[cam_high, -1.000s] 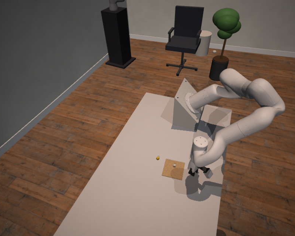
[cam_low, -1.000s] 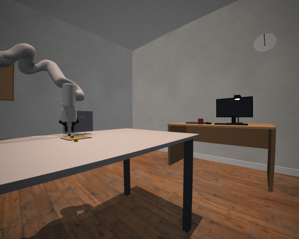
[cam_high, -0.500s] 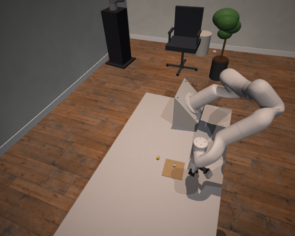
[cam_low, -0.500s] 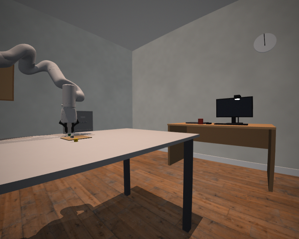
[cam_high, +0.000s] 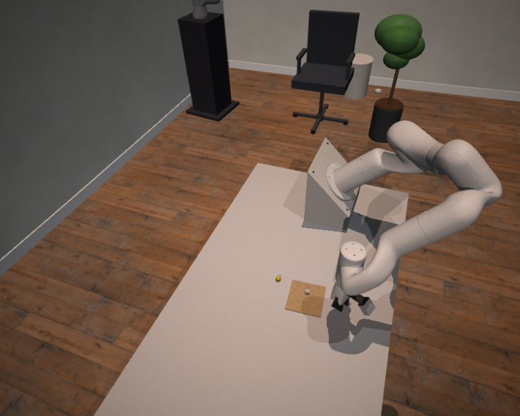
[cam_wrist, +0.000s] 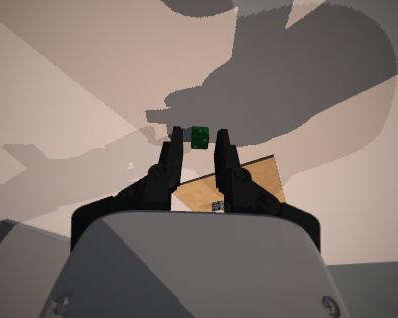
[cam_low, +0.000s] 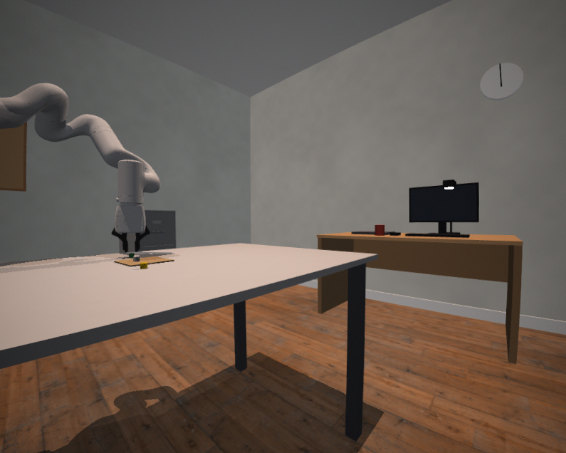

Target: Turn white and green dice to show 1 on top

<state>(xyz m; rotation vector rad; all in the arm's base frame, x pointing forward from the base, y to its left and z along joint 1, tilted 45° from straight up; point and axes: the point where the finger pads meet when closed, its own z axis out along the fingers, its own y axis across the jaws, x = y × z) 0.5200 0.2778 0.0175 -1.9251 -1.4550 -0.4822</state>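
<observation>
Right now the green die is 3 cm below my hand and 1 cm to the right of it. The rest, counted from my hand: mat: 14 cm to the right, 4 cm below, 2 cm ahead; then white die: 14 cm to the right, 3 cm below, 1 cm behind; then yellow die: 28 cm to the right, 3 cm below, 1 cm behind.
</observation>
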